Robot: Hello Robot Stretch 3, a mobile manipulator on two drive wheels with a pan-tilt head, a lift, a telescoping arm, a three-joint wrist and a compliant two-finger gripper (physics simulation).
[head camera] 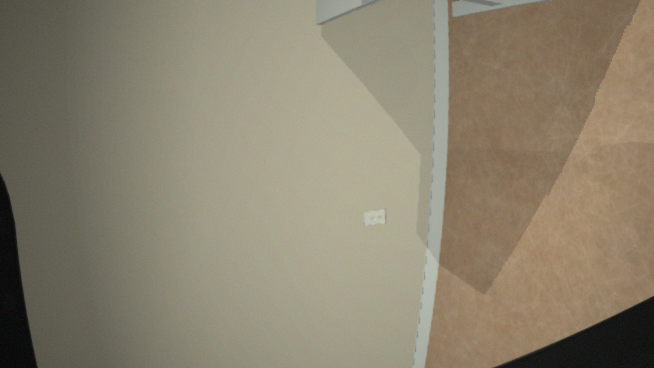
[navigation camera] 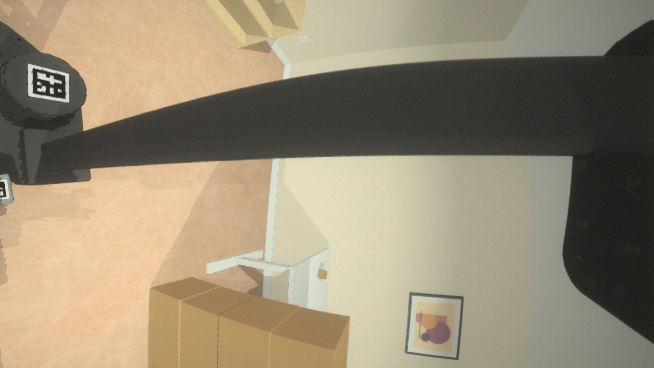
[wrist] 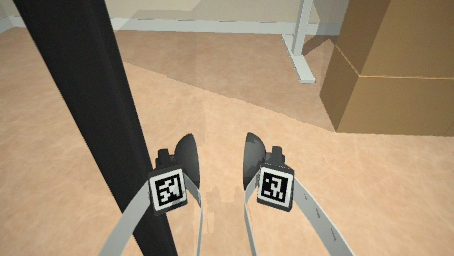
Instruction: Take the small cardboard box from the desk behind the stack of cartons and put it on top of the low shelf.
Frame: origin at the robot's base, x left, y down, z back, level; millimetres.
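Seen in the pictures: gripper, fingertip midpoint: (wrist: 220, 152).
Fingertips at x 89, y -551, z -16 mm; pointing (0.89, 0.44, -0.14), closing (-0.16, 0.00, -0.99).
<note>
A point is followed by its place in that frame.
The small cardboard box (navigation camera: 322, 274) {x 1431, y -760, z -795 mm} sits on the white desk (navigation camera: 301, 285) {x 1132, y -720, z -719 mm} (head camera: 345, 8) {x 1434, y -720, z -648 mm} (wrist: 301, 30) {x 1338, y -185, z -751 mm}, near the wall. The stack of cartons (navigation camera: 200, 330) {x 602, y -420, z -728 mm} (wrist: 400, 105) {x 575, y -151, z -813 mm} stands in front of the desk and hides part of it. Part of the low shelf (navigation camera: 272, 36) {x 1462, y -358, z 1090 mm}, light wood, shows at the top edge of the navigation view, by the wall. My gripper (wrist: 220, 152) {x 89, y -551, z -16 mm} is open and empty, above the floor and apart from the cartons. The box does not show in the head or wrist view.
My black mast (navigation camera: 350, 110) {x 116, y -1232, z 66 mm} crosses the navigation view, and a black bar (wrist: 95, 100) crosses the left of the wrist view. A framed picture (navigation camera: 434, 326) {x 1663, y -1668, z -1318 mm} hangs on the wall beyond the cartons. A wall outlet (head camera: 375, 217) {x 2051, y -398, z 147 mm} shows above the white baseboard (head camera: 440, 125) {x 1935, y -48, z -282 mm}.
</note>
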